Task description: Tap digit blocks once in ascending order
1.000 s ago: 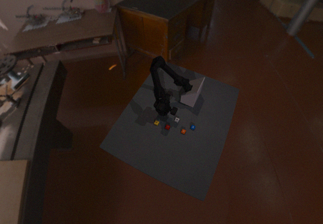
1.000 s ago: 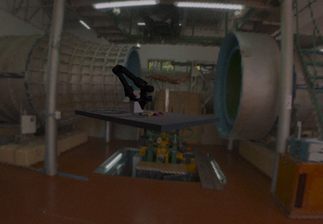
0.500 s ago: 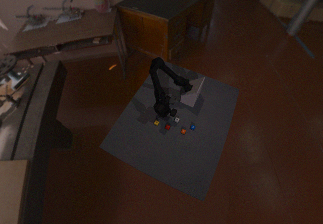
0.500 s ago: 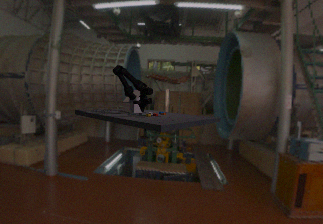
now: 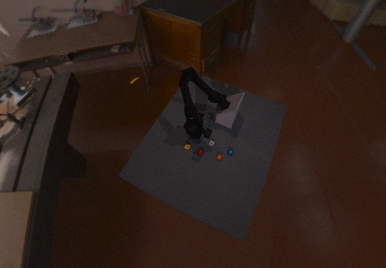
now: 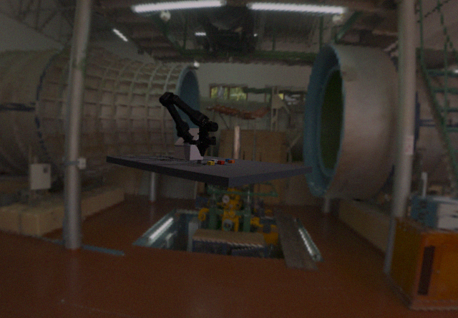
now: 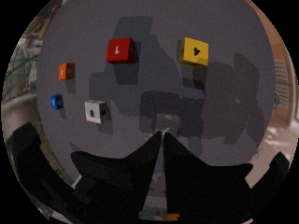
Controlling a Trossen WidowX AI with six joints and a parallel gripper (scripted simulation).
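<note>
Right now my gripper tip is 3 cm above the grey block, 1 cm to the left of it and 1 cm past it. The rest, counted from my gripper tip: white block 11 cm to the left, 3 cm below, 1 cm ahead; red block 10 cm ahead, 6 cm to the left, 3 cm below; yellow block 10 cm ahead, 4 cm to the right, 3 cm below.
</note>
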